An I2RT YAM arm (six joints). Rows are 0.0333 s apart.
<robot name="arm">
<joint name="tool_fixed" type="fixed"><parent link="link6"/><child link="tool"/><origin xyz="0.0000 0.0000 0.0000" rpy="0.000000 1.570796 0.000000"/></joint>
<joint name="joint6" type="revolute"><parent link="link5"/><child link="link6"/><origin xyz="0.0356 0.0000 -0.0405" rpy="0.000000 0.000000 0.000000"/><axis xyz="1 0 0"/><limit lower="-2.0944" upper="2.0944"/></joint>
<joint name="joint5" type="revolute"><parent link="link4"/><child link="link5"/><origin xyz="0.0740 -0.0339 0.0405" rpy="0.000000 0.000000 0.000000"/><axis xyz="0 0 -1"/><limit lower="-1.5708" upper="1.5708"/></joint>
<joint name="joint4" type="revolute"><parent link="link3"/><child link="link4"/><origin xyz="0.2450 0.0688 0.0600" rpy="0.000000 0.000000 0.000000"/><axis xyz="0 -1 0"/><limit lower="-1.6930" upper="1.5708"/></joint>
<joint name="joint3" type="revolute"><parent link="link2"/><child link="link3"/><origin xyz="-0.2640 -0.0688 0.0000" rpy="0.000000 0.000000 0.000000"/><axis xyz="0 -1 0"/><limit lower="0.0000" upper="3.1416"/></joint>
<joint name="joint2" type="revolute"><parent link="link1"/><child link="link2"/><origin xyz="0.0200 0.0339 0.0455" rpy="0.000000 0.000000 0.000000"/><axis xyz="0 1 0"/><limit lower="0.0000" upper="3.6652"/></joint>
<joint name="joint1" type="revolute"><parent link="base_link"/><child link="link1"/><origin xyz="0.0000 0.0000 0.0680" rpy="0.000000 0.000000 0.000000"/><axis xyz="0 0 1"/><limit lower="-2.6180" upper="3.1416"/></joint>
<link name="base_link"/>
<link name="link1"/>
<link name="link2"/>
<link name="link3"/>
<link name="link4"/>
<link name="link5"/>
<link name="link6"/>
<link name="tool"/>
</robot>
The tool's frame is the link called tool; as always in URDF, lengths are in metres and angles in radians.
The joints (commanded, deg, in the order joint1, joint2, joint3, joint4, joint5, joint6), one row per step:
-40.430, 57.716, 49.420, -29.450, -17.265, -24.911
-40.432, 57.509, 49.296, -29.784, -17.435, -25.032
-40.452, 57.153, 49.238, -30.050, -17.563, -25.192
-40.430, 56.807, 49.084, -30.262, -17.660, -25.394
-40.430, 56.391, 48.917, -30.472, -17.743, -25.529
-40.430, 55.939, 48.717, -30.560, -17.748, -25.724
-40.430, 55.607, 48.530, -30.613, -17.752, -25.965
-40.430, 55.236, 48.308, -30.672, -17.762, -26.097
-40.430, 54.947, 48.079, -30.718, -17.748, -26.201
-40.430, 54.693, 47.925, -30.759, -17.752, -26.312
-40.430, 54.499, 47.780, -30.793, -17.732, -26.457
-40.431, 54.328, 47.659, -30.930, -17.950, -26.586
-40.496, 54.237, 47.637, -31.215, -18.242, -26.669
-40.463, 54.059, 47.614, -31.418, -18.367, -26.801
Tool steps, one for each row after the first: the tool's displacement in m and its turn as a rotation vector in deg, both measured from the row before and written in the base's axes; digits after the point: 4 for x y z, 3 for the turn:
-0.0008, 0.0008, -0.0005, 0.149, 0.155, 0.203
-0.0011, 0.0010, 0.0005, -0.084, -0.034, 0.175
-0.0010, 0.0011, 0.0000, -0.097, 0.028, 0.217
-0.0013, 0.0011, 0.0001, -0.090, -0.028, 0.145
-0.0013, 0.0011, 0.0002, -0.254, -0.077, 0.118
-0.0009, 0.0008, -0.0001, -0.244, -0.010, 0.144
-0.0010, 0.0009, -0.0002, -0.156, -0.039, 0.085
-0.0008, 0.0007, -0.0005, -0.096, 0.022, 0.049
-0.0007, 0.0006, -0.0001, -0.122, -0.018, 0.068
-0.0006, 0.0005, -0.0003, -0.131, 0.034, 0.068
-0.0005, 0.0006, -0.0003, 0.058, 0.013, 0.247
-0.0005, 0.0004, -0.0002, 0.212, 0.069, 0.214
-0.0005, 0.0007, 0.0001, -0.013, 0.019, 0.209

